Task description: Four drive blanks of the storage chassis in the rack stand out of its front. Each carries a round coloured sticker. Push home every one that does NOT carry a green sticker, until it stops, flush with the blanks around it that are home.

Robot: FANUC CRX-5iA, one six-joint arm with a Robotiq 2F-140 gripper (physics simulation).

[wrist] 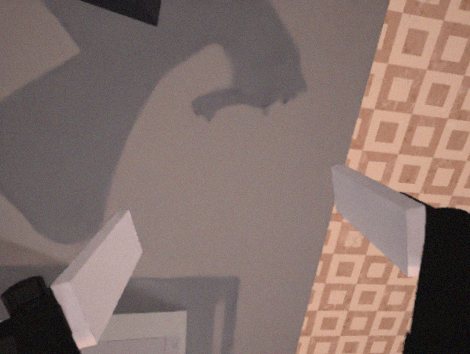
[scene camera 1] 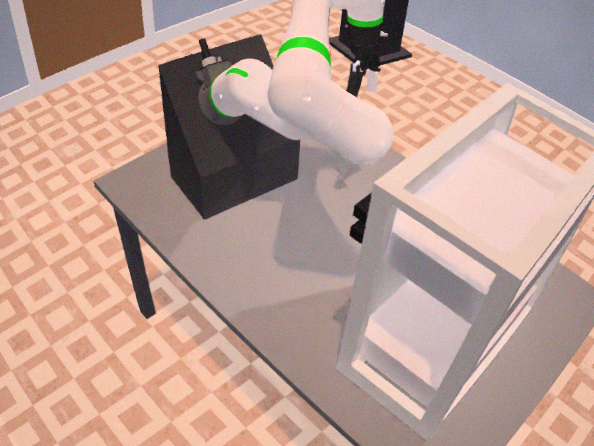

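Seen in the pictures: gripper, between the fingertips: [wrist: 235, 209]; arm's base, origin of its link: [scene camera 1: 222, 100].
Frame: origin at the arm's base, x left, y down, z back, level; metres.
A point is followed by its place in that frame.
Observation:
The rack [scene camera 1: 366, 280] {x -0.077, y -0.077, z -0.783 m} [wrist: 150, 322] {x 0.334, y 0.277, z -0.650 m} is a pale open frame on the table; its top corner shows at the bottom of the wrist view. Two black parts [scene camera 1: 358, 232] {x -0.060, y -0.143, z -0.717 m} jut out past its left post in the scene view, partly hidden by it. The chassis front, the drive blanks and their stickers cannot be made out in either view. My gripper [scene camera 1: 363, 86] [wrist: 235, 209] {x 0.330, y -0.027, z -0.236 m} is open with nothing between its fingers. It hangs pointing down beyond the arm, high and away from the rack. In the wrist view the table and its edge show beneath the fingers.
The grey table [scene camera 1: 225, 270] {x -0.172, y 0.310, z -0.339 m} [wrist: 260, 165] {x 0.446, y 0.310, z -0.275 m} bears the rack and the black arm pedestal [scene camera 1: 250, 175] {x 0.027, y 0.209, z -0.124 m} [wrist: 140, 7] {x 0.203, y 0.196, z -0.114 m}. The white arm [scene camera 1: 330, 115] {x -0.039, y -0.313, z -0.563 m} reaches over the table. A black stand [scene camera 1: 395, 30] is on the floor at the back. The arm's shadow falls on the table.

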